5 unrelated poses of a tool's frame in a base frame.
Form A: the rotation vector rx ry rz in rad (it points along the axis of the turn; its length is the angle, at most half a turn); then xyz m.
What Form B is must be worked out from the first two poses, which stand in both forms.
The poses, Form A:
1: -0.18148 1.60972 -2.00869 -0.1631 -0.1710 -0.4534
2: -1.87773 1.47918 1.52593 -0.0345 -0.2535 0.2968
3: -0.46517 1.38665 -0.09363 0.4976 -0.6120 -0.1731
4: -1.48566 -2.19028 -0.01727 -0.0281 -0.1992 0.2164
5: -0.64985 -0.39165 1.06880 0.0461 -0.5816 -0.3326
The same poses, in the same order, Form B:
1: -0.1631 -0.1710 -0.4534 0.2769 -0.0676 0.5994 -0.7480
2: -0.0345 -0.2535 0.2968 0.1523 -0.6544 0.5155 0.5318
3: 0.4976 -0.6120 -0.1731 0.7433 -0.2123 0.6329 -0.0427
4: -0.0281 -0.1992 0.2164 0.2449 -0.5442 -0.8024 -0.0063
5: 0.0461 -0.5816 -0.3326 0.7928 -0.3022 -0.1821 0.4970
